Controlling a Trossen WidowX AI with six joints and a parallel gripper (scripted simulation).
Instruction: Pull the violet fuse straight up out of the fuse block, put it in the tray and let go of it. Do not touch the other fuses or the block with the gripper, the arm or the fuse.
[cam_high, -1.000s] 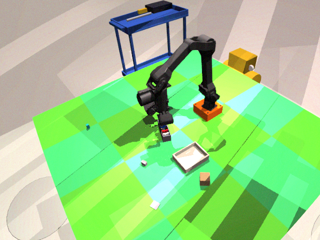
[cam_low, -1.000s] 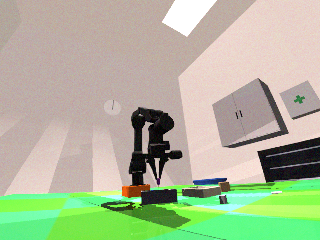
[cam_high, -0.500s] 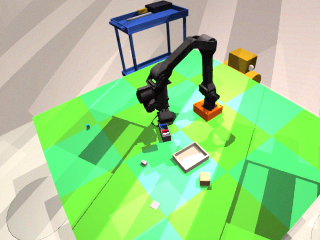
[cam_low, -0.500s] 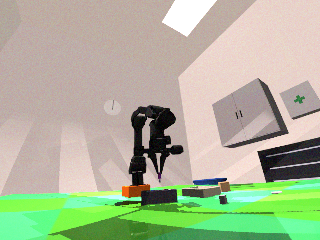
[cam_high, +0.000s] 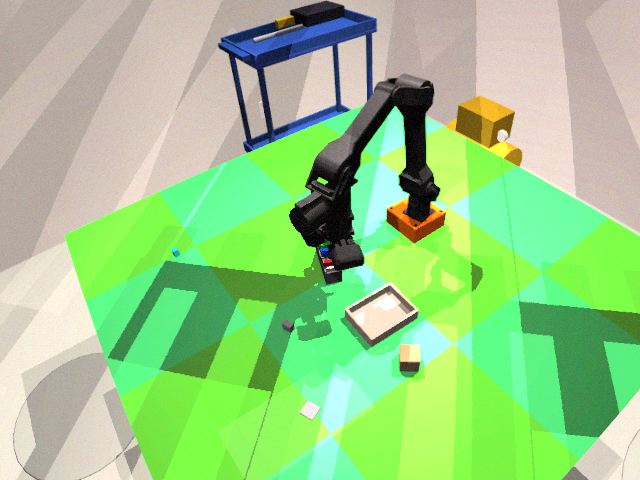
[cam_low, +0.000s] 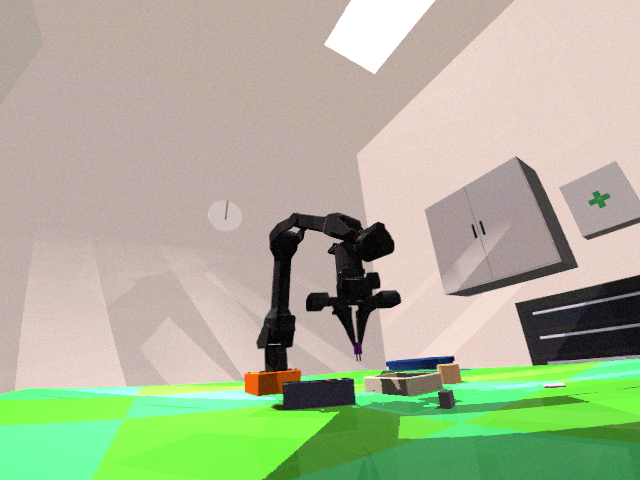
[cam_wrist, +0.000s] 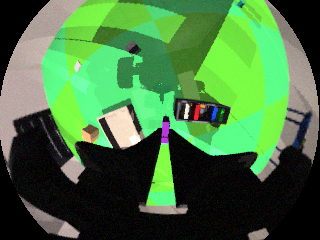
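Now: gripper tip 13 cm to the right of the tray and 9 cm above it. Round my gripper tip: white tile (27 cm ahead, 17 cm to the left, 10 cm below); then brown cube (5 cm ahead, 24 cm to the left, 8 cm below); then grey cube (17 cm ahead, 1 cm to the right, 9 cm below).
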